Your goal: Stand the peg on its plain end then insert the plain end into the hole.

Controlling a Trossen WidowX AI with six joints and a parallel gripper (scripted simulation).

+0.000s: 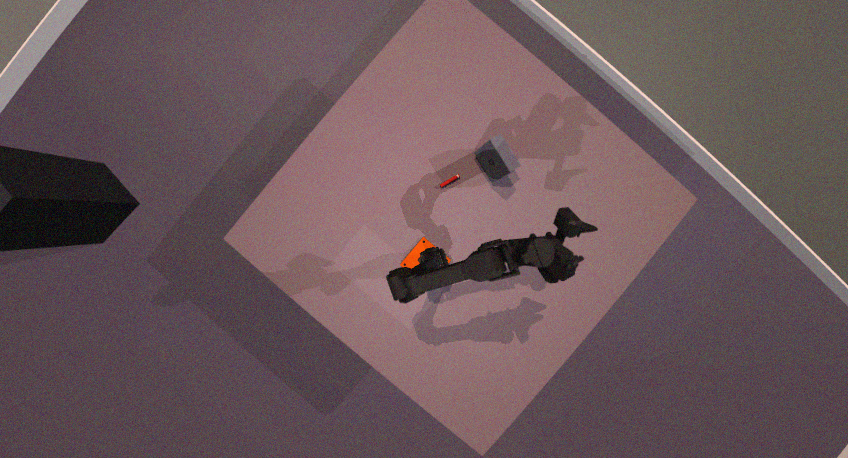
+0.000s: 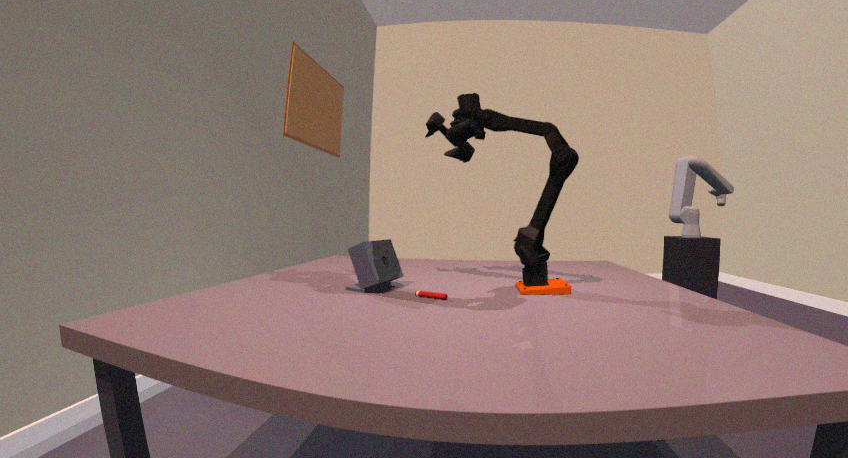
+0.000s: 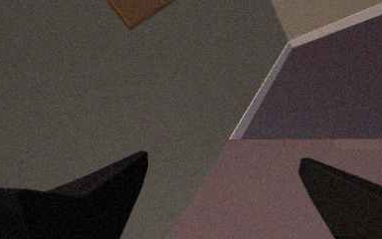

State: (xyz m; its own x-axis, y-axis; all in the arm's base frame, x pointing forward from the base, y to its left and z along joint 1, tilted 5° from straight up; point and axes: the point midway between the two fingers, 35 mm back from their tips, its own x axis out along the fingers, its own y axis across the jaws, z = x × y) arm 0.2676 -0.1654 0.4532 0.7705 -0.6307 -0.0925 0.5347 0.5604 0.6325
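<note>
Now: the red peg 6 cm behind my gripper tip, 34 cm to the left of it and 43 cm below it. Also, from my gripper tip: sloped panel (9 cm ahead, 29 cm to the left, 37 cm below).
</note>
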